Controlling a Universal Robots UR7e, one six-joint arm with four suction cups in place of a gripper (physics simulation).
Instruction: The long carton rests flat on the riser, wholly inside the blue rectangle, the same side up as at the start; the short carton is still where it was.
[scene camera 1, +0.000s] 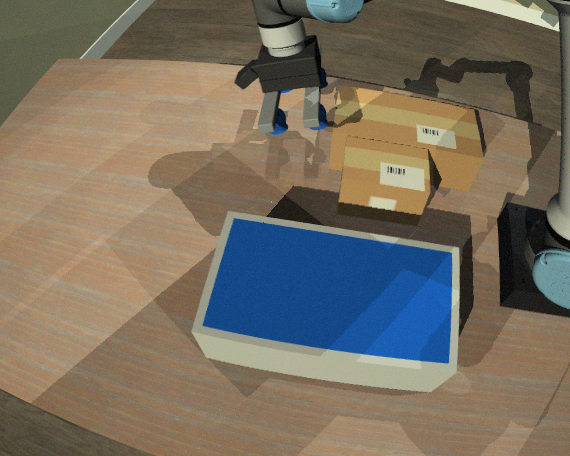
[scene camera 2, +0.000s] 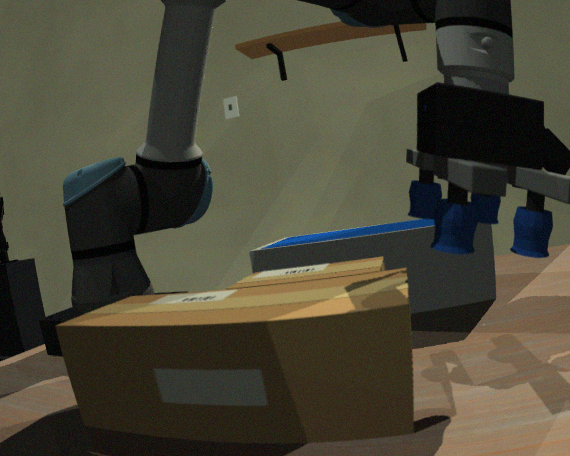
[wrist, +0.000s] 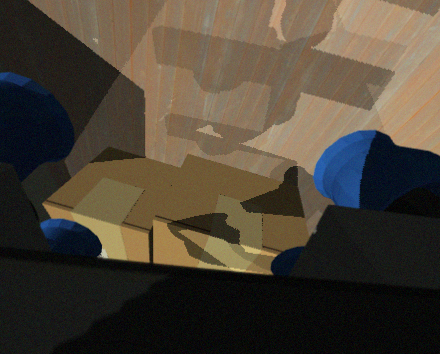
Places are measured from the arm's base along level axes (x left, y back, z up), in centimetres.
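Pixels of known places: end effector, tool point: (scene camera 1: 300, 104) (scene camera 2: 471, 231) (wrist: 193, 210).
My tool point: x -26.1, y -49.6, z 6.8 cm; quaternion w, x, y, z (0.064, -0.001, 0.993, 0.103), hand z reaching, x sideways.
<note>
For each thing: its top centre in the pictures, then the offset to it from my tool point.
- long carton, middle of its top: (scene camera 2: 228, 302) (wrist: 204, 293) (scene camera 1: 410, 118) dx -1.7, dy +21.8, dz -2.8 cm
- short carton, middle of its top: (scene camera 2: 310, 272) (wrist: 108, 254) (scene camera 1: 387, 162) dx +10.8, dy +15.9, dz -2.8 cm
- white-grey riser, middle of its top: (scene camera 1: 337, 289) (scene camera 2: 378, 228) dx +36.4, dy +6.8, dz -1.1 cm
- blue rectangle, middle of its top: (scene camera 1: 337, 289) (scene camera 2: 378, 228) dx +36.4, dy +6.8, dz -1.1 cm
The long carton (scene camera 1: 400, 116) (scene camera 2: 350, 370) (wrist: 200, 185) lies on the table, with tape and a barcode label on top. The short carton (scene camera 1: 360, 182) (scene camera 2: 350, 268) (wrist: 107, 195) stands close beside it, between it and the riser, barcode label up. The white-grey riser (scene camera 1: 300, 361) (scene camera 2: 450, 285) stands apart from both, with the blue rectangle (scene camera 1: 310, 285) (scene camera 2: 350, 233) bare on its top. My gripper (scene camera 1: 299, 122) (scene camera 2: 482, 227) is open: its blue suction cups point down, touch no carton and hang in the air beside the long carton's end, away from the robot base. Its shadow falls partly on the long carton.
The robot's black base block (scene camera 1: 515, 260) stands on the table beyond the cartons' other end, near the riser. A wooden shelf (scene camera 2: 325, 37) is fixed on the wall behind. The table's far edge runs close behind the long carton.
</note>
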